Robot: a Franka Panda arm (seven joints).
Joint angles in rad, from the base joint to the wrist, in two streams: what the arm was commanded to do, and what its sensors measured. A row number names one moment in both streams.
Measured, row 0:
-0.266, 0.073, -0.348, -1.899, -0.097, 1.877, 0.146
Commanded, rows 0 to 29:
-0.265, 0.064, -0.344, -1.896, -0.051, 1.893, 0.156
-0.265, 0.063, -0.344, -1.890, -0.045, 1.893, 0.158
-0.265, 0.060, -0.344, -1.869, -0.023, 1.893, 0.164
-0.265, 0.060, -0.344, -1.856, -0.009, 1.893, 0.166
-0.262, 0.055, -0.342, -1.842, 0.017, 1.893, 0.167
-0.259, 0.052, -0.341, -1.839, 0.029, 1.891, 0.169
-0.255, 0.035, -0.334, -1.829, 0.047, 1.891, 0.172
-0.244, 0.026, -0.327, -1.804, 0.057, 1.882, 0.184
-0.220, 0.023, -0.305, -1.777, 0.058, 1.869, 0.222
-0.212, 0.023, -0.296, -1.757, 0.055, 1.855, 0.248
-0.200, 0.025, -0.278, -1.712, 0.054, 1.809, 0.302
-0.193, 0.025, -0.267, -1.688, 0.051, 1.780, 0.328
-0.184, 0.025, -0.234, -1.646, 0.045, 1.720, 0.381
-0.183, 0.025, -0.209, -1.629, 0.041, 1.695, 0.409
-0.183, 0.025, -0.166, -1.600, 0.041, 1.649, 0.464
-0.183, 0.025, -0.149, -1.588, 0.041, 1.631, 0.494
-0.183, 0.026, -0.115, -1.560, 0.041, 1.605, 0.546
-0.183, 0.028, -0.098, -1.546, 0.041, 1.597, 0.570
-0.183, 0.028, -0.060, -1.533, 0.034, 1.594, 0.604
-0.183, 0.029, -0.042, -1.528, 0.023, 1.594, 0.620
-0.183, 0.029, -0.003, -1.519, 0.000, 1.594, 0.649
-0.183, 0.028, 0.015, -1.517, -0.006, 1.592, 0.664
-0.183, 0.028, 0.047, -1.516, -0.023, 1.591, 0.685
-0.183, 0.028, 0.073, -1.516, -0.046, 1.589, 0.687
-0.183, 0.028, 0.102, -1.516, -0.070, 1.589, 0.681
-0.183, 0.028, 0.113, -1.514, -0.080, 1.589, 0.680
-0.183, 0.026, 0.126, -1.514, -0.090, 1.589, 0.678
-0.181, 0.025, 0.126, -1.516, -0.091, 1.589, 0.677
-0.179, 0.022, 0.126, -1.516, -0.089, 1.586, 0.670
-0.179, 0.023, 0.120, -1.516, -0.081, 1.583, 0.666
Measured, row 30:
-0.170, 0.015, 0.107, -1.542, -0.067, 1.618, 0.668
